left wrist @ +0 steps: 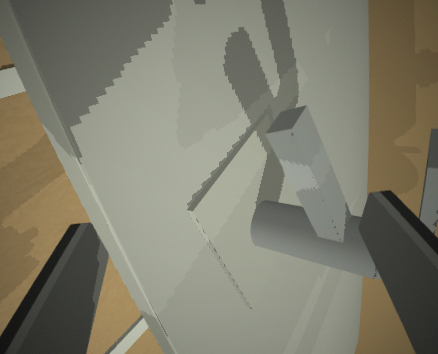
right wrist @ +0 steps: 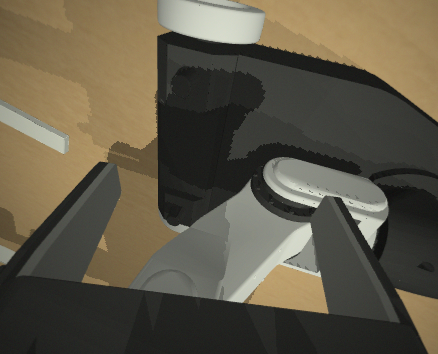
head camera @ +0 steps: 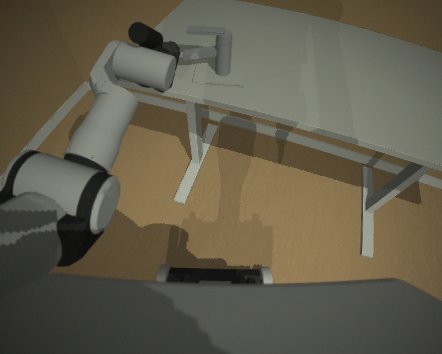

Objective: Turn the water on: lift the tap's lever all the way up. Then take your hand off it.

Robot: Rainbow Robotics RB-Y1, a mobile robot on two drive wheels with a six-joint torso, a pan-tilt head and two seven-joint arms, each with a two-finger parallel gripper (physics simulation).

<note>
In view: my left gripper (left wrist: 230,225), my right gripper (right wrist: 220,193), a grey tap (left wrist: 245,213) and a table (head camera: 345,82).
The table shows as well in the left wrist view (left wrist: 142,110).
</note>
